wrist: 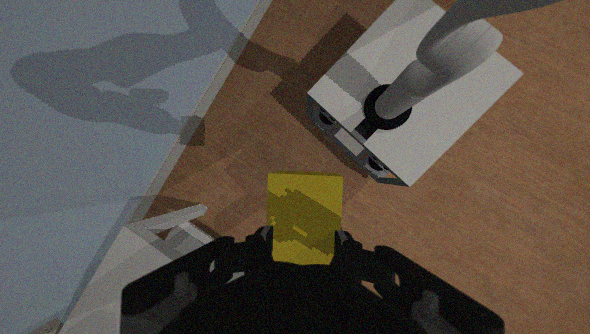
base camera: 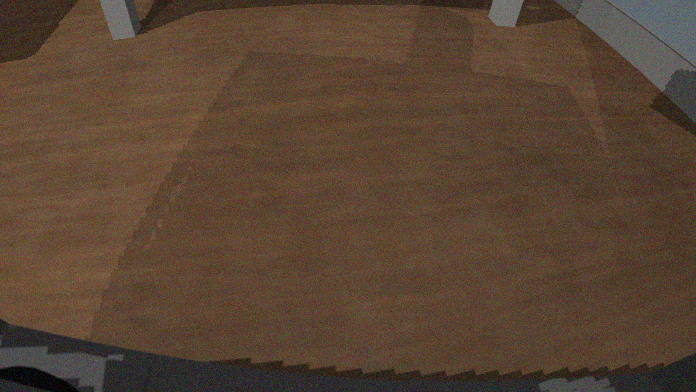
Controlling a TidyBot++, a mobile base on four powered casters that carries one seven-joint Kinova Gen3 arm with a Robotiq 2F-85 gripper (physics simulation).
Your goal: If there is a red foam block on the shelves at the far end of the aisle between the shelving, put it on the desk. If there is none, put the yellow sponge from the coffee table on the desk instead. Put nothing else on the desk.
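Pixels of known places: gripper, fingertip midpoint: (wrist: 303,234); arm's base, link origin: (wrist: 388,106).
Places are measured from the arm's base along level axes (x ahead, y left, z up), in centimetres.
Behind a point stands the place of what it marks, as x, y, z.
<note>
The yellow sponge (wrist: 305,200) @[37.9, -2.1, 48.6] is held between the fingertips of my gripper (wrist: 303,234) @[40.5, 0.0, 46.7] at the lower middle of the wrist view. My gripper is shut on it, and its far part sticks out beyond the fingers. Floor shows behind the sponge. A pale table (wrist: 125,260) @[103.1, -28.3, 5.4] shows in part at the lower left of the wrist view, beside the gripper. I cannot tell from these frames whether it is the desk or the coffee table. A red foam block and the shelves do not show in either view.
In the base view, two pale legs, left (base camera: 119,20) @[76.1, 47.5, -35.5] and right (base camera: 506,12) @[94.5, -34.1, -36.0], stand at the top edge. A bluish wall (base camera: 665,25) @[86.3, -69.1, -28.0] (wrist: 75,165) @[94.3, -67.3, 5.0] runs along the right of the base view and the left of the wrist view. My white base (wrist: 440,125) @[-7.7, 17.6, -1.4] is at upper right.
</note>
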